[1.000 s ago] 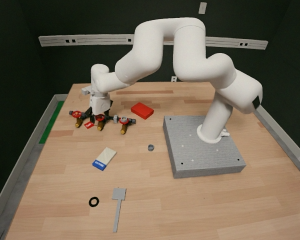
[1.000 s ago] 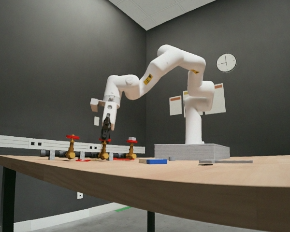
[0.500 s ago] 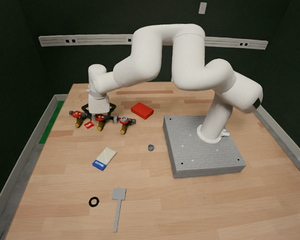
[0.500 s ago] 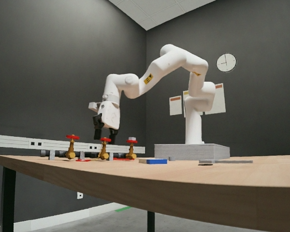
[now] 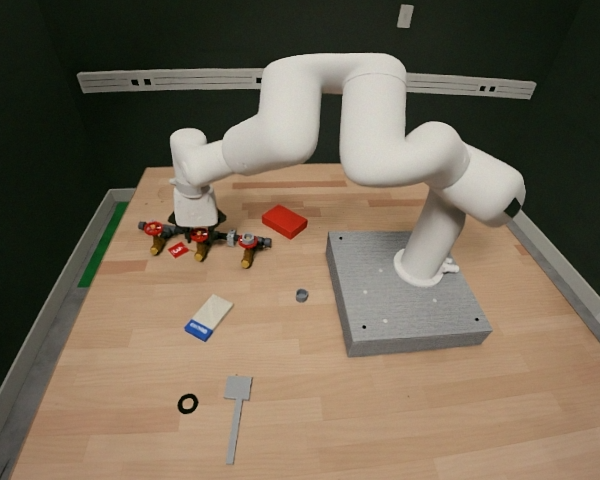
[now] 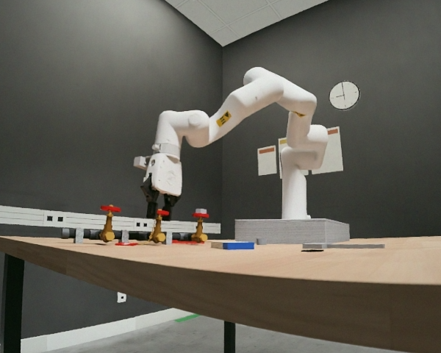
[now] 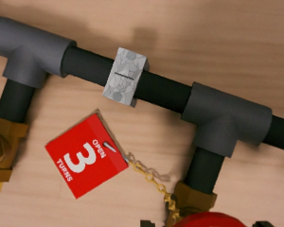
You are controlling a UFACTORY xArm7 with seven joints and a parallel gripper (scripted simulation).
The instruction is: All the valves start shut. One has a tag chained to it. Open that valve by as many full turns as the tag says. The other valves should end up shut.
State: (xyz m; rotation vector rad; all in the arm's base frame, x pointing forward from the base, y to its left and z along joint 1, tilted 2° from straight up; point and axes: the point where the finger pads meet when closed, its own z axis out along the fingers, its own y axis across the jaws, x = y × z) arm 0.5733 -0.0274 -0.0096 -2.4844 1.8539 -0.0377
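Right now my hand is 8 cm short of the red tag, 8 cm above it and 2 cm to the left of it. Round my hand: blue box: 20 cm to the left, 8 cm below, 8 cm behind; then red block: 20 cm behind, 17 cm to the right, 7 cm below; then grey cap: 13 cm behind, 1 cm to the left, 1 cm above.
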